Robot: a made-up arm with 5 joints.
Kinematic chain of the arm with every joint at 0, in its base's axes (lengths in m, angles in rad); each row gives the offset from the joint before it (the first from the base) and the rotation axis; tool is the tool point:
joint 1: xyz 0 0 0.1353 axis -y
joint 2: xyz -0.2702 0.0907 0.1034 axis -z
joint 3: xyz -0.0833 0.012 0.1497 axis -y
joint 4: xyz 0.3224 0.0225 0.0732 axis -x
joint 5: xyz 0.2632 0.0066 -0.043 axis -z
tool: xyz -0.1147 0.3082 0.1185
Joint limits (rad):
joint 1: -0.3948..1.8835
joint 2: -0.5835..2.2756
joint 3: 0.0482..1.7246
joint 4: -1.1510..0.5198
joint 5: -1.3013..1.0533
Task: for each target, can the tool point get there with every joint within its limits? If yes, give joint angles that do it. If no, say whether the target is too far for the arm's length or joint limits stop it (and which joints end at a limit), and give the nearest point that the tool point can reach.
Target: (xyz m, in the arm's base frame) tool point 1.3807 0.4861 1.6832
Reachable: no: too far | nearest point 0.5513 0.3097 1.0047 | short by 1.086 m
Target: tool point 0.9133 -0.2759 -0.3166
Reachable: no: joint limits stop it (at a limit: joint 1, joint 3, joint 4, joint 5) | nearest point 0.5513 -0.1206 0.2324 | short by 0.676 m
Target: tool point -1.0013 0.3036 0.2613
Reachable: yes | joints 0.7608 -0.2868 1.4656 -0.3802 0.1044
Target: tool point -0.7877 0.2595 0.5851
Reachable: yes | joints 1.1204 1.1774 1.3970 0.2685 0.5579
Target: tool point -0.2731 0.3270 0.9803
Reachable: yes | joints -0.0147 0.8259 1.0637 -0.9698 -0.0196
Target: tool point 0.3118 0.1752 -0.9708
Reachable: no: joint limits stop it (at a limit: joint 1, joint 3, joint 4) | nearest point -0.3045 0.1354 -0.7351 | short by 0.661 m
